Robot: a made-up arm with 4 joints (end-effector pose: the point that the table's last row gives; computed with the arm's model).
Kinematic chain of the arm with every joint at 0, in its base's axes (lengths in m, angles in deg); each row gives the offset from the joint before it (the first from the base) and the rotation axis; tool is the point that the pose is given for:
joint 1: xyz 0 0 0.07 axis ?
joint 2: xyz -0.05 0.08 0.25 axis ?
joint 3: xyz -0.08 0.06 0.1 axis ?
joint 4: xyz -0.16 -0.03 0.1 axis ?
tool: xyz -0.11 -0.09 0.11
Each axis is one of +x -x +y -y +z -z.
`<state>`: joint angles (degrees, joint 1 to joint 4).
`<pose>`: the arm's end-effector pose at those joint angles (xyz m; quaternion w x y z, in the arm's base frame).
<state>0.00 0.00 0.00 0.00</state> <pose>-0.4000 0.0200 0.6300 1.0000 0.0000 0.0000 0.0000</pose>
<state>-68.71 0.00 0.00 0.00</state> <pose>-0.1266 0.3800 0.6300 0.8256 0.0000 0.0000 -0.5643</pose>
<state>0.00 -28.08 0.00 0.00</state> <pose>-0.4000 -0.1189 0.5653 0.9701 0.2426 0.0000 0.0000</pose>
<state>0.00 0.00 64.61 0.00</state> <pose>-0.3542 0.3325 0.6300 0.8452 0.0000 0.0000 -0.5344</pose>
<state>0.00 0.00 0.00 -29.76</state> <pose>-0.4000 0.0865 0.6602 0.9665 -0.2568 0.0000 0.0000</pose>
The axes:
joint 1: +z
joint 2: -x
joint 3: -z
joint 4: +x

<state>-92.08 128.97 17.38 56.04</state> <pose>0.2555 0.4299 0.2204 0.5566 -0.5165 0.3181 -0.5677</pose>
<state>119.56 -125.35 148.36 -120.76</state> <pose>0.0635 0.2175 0.2798 0.3164 0.6913 -0.4153 -0.4995</pose>
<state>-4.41 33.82 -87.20 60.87</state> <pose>0.0261 -0.0058 0.5867 0.7215 0.1888 0.5003 0.4398</pose>
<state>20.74 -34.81 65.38 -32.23</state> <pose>-0.3096 0.0109 0.7631 0.9087 -0.0350 0.2968 -0.2915</pose>
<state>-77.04 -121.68 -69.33 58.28</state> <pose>0.0424 0.0769 0.0095 0.3016 0.4574 -0.7461 0.3784</pose>
